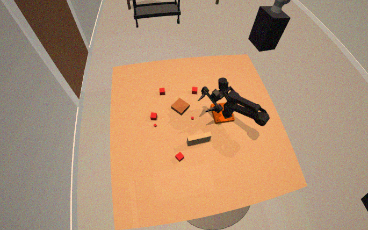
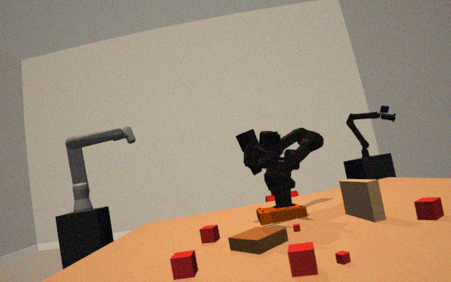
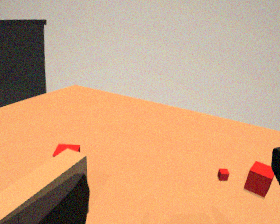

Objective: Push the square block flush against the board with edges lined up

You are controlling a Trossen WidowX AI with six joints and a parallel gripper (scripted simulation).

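Now: the pale tan board 60 mm ahead of my gripper tip, 150 mm to the left of it and 150 mm below it. Also, from my gripper tip: brown square block 80 mm ahead, 150 mm to the right, 180 mm below.
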